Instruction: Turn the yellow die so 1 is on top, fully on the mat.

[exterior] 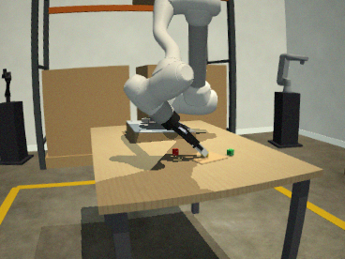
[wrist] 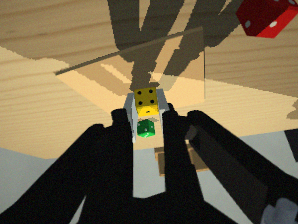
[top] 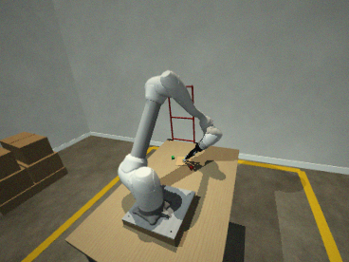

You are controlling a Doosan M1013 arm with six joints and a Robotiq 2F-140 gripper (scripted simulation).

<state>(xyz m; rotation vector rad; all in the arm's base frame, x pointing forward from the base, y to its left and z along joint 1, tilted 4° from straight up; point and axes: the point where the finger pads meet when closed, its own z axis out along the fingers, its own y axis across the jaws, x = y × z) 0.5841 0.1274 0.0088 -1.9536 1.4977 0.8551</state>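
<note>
My gripper is now 1 cm past the yellow die, 2 cm to the right of it and 2 cm above it. The rest, counted from my hand: green die: 2 cm behind, 14 cm to the left, 3 cm below; then tan mat: 1 cm behind, 2 cm to the left, 4 cm below; then red die: 7 cm behind, 10 cm to the right, 3 cm below.
</note>
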